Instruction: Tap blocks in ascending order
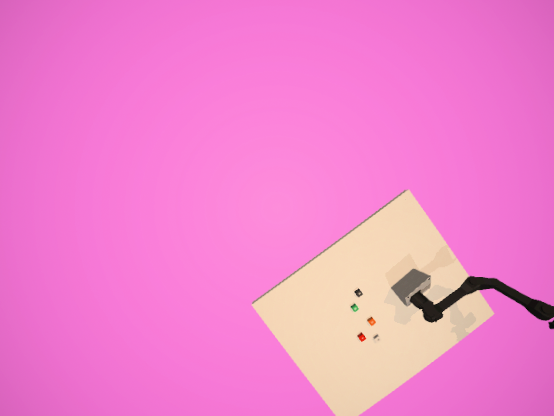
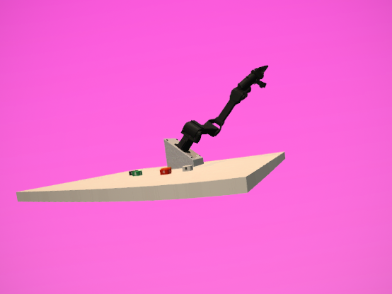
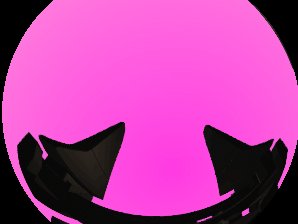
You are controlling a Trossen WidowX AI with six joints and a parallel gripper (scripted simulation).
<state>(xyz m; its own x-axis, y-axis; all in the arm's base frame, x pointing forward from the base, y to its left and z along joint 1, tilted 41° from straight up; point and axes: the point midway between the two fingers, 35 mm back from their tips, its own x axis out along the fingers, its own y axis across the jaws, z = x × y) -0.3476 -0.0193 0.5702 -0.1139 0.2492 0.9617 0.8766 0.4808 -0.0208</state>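
Now: the black block 66 cm ahead of my gripper tip, 51 cm to the right of it and 48 cm below it. Also, from my gripper tip: white block 69 cm ahead, 48 cm below, 23 cm to the right; red block 76 cm ahead, 48 cm below, 28 cm to the right; orange block 67 cm ahead, 48 cm below, 34 cm to the right.
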